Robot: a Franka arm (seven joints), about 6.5 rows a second.
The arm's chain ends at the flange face. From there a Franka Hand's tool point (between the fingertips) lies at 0.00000 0.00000 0.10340 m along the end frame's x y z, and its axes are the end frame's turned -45 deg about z.
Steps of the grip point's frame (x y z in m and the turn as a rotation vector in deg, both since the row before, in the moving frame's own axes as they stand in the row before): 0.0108 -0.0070 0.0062 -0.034 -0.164 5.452; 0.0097 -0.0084 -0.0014 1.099 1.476 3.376; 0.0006 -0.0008 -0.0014 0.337 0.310 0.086; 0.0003 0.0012 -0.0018 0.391 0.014 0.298; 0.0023 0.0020 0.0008 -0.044 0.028 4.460; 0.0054 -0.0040 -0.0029 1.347 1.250 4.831
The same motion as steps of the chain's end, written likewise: 0.0029 -0.0128 0.0062 -0.140 -0.092 5.452; 0.0003 -0.0095 -0.0013 1.821 0.267 3.376; -0.0001 -0.0002 -0.0014 0.457 -0.019 0.086; 0.0015 0.0012 -0.0018 0.286 -0.267 0.298; 0.0029 -0.0002 0.0008 -0.011 0.051 4.460; 0.0010 -0.0033 -0.0028 1.836 -0.069 4.831
